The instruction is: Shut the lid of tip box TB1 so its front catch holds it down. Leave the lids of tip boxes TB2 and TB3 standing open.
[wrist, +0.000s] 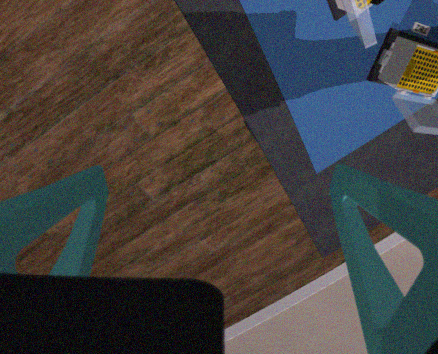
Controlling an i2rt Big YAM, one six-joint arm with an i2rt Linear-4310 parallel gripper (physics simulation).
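Frame: origin at the arm's base, x up, y right, z ahead, level; millimetres.
Where they show: gripper, fingertip midpoint: (218, 177).
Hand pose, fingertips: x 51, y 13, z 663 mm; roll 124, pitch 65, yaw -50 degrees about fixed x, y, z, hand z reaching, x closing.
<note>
Each offset is from my fingertips to the top centre of the thing. "spot": to the spot under its first point. Level surfaces: height alone.
My gripper (218, 177) is open and empty, with its two green fingers wide apart over the wood surface, left of and below the tip boxes in the wrist view. A tip box @(dx -327, dy -276, dz -443 mm) (400, 57) with a yellow tip rack is at the right; the small tag beside it seems to read TB2. Its clear lid @(spot: dx -248, dy -317, dz -351 mm) (421, 125) stands open on the box's lower side. Part of another tip box @(spot: dx -242, dy -67, dz -242 mm) (364, 3) shows at the top edge, with a clear lid (366, 29) standing open; its tag does not show, so I cannot tell which box it is. A third box does not show.
The boxes stand on a blue mat @(dx -393 mm) (320, 135) with a dark grey border (282, 145). Shadows fall across the mat. Brown wood (150, 125) lies to the left, and a pale surface (285, 325) with a light edge is at the bottom. A black block (110, 315) covers the lower left.
</note>
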